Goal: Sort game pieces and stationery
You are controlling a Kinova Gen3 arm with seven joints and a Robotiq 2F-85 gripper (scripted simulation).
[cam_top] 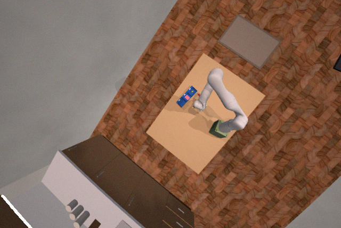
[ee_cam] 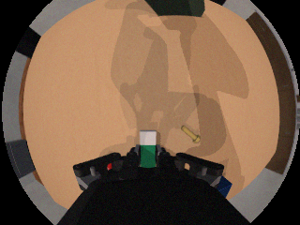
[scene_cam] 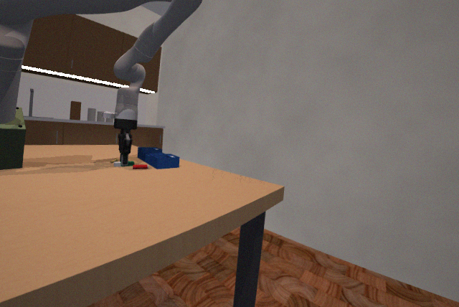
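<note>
The pink block is 13 cm ahead of my hand and 1 cm below it. Also, from my hand: green piece (2 cm below); then red piece (8 cm to the right, 2 cm below, 2 cm ahead); then thin golden thing (7 cm to the left, 2 cm below).
</note>
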